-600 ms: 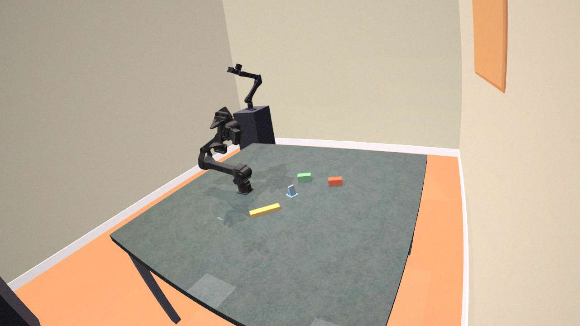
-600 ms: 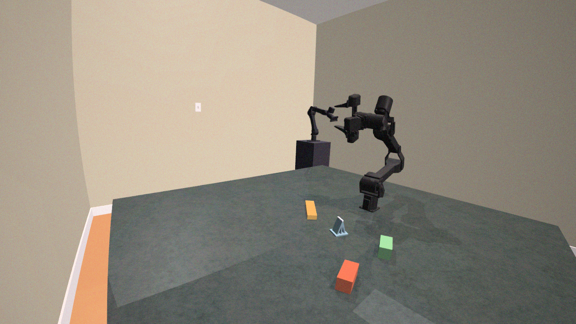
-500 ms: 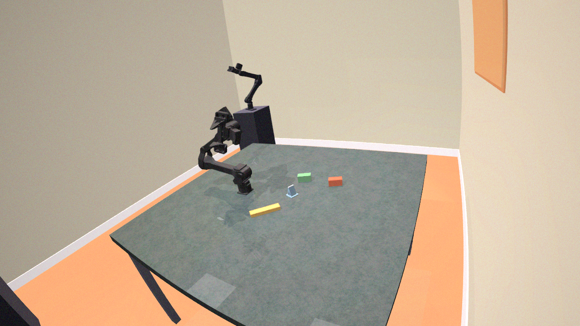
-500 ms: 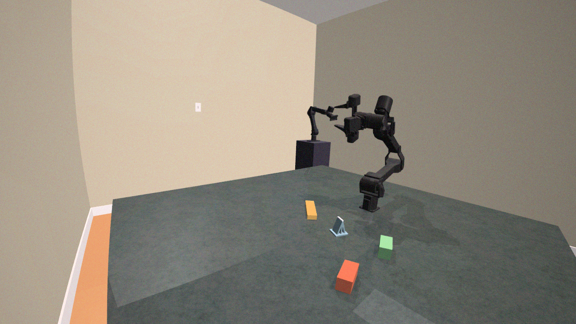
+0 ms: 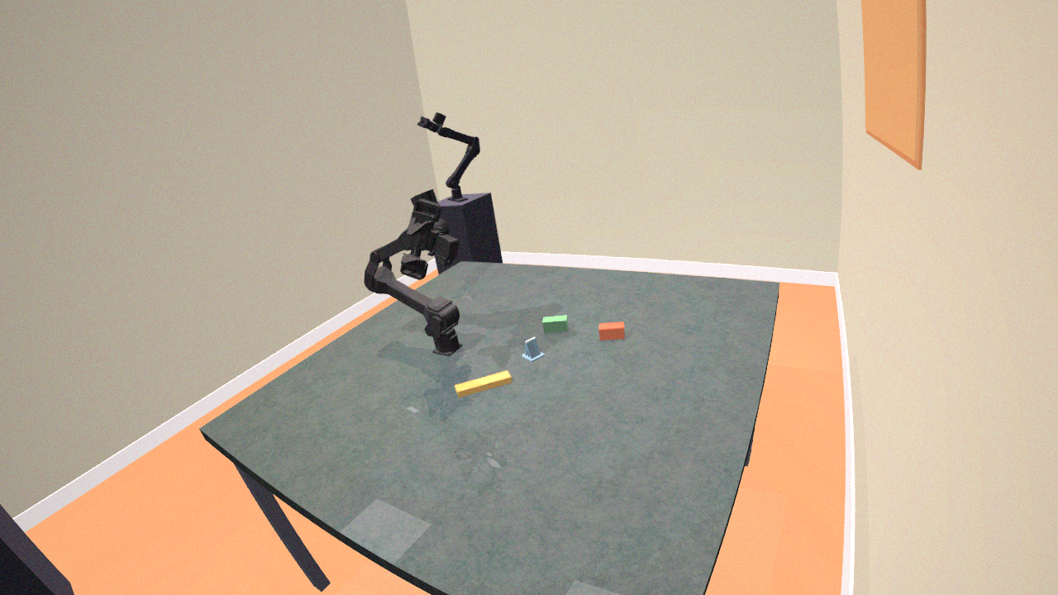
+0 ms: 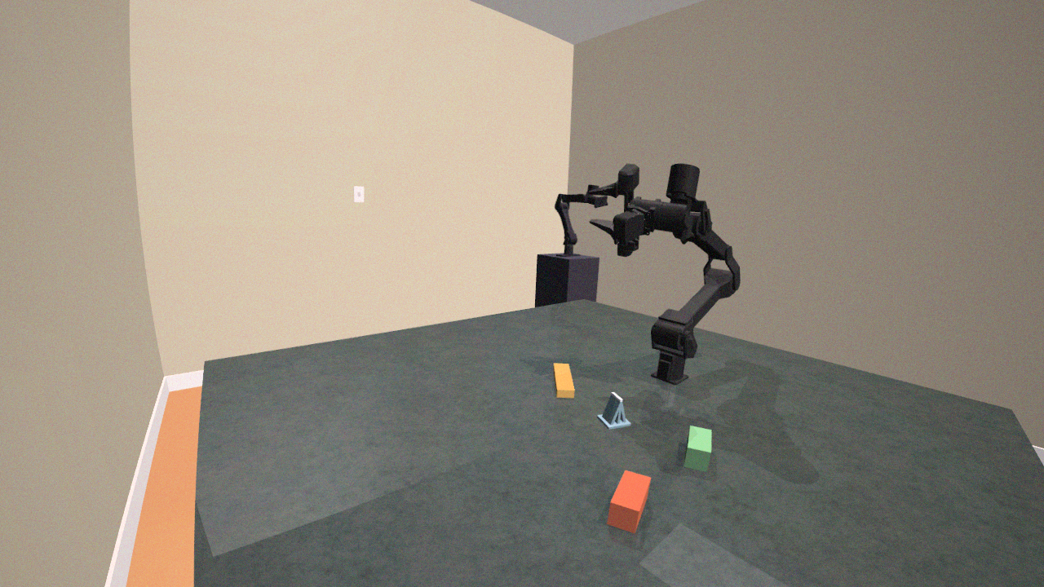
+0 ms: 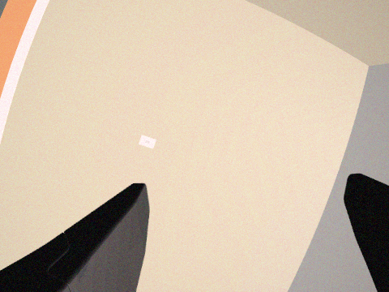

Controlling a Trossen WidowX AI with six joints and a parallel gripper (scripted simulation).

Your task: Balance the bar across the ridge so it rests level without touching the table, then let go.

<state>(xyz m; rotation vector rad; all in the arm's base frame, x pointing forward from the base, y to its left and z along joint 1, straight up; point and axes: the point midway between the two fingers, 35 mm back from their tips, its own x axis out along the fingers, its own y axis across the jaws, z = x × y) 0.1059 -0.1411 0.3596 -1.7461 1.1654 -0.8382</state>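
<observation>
My gripper tip is 35 cm above the bar, 10 cm short of it and 5 cm to the right of it. Round my gripper tip: red block 36 cm to the left, 35 cm below, 30 cm ahead; then green block 36 cm to the left, 35 cm below, 13 cm ahead.
</observation>
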